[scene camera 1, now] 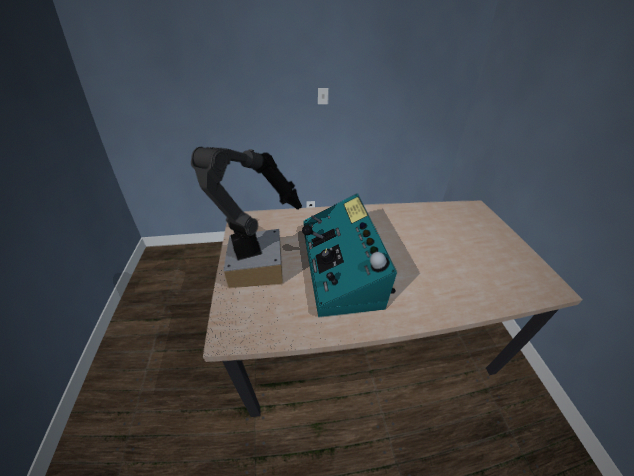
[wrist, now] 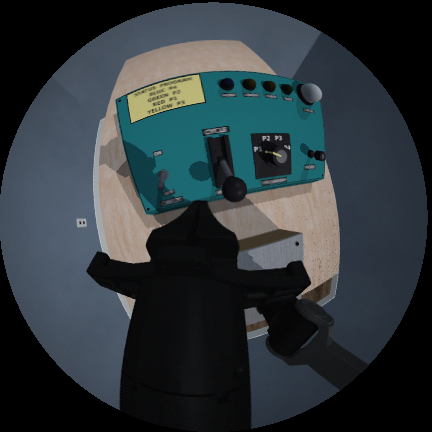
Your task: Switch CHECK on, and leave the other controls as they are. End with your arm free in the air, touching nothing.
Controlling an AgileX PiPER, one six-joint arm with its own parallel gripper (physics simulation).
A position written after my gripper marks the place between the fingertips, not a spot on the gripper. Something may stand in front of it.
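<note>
My gripper (wrist: 200,208), visible. Teal control panel (scene camera 1: 364,273), likewise.
</note>
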